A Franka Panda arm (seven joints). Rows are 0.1 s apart.
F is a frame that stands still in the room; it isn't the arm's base.
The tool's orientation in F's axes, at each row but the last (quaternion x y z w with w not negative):
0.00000, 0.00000, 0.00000, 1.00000
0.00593, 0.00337, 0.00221, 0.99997
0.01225, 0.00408, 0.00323, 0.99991
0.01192, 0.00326, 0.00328, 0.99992
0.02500, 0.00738, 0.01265, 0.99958
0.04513, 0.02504, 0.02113, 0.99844
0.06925, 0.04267, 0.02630, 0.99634
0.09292, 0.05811, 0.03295, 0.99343
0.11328, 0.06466, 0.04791, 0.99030
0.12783, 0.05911, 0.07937, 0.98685
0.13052, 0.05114, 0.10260, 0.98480
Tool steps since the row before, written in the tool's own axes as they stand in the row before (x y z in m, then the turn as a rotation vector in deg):
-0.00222, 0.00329, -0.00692, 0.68, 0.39, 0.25
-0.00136, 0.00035, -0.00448, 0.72, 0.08, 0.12
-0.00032, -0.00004, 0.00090, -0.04, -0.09, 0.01
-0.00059, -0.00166, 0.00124, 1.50, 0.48, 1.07
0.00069, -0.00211, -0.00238, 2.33, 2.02, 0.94
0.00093, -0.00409, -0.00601, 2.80, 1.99, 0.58
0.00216, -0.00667, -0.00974, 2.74, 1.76, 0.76
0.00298, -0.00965, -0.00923, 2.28, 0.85, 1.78
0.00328, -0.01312, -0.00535, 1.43, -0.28, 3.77
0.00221, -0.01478, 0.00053, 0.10, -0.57, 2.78
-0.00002, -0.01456, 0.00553, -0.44, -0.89, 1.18
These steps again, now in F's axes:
-0.00222, 0.00329, -0.00692, 0.68, 0.39, 0.25
-0.00139, 0.00040, -0.00447, 0.72, 0.08, 0.12
-0.00031, -0.00006, 0.00090, -0.04, -0.09, 0.01
-0.00057, -0.00169, 0.00120, 1.50, 0.46, 1.07
0.00071, -0.00197, -0.00249, 2.29, 2.03, 1.01
0.00078, -0.00349, -0.00640, 2.74, 2.05, 0.62
0.00160, -0.00515, -0.01072, 2.71, 1.80, 0.77
0.00236, -0.00757, -0.01115, 2.43, 0.69, 1.65
0.00355, -0.01120, -0.00858, 1.96, -0.94, 3.41
0.00433, -0.01386, -0.00357, 0.56, -1.20, 2.51
0.00343, -0.01513, 0.00142, -0.11, -1.23, 0.93

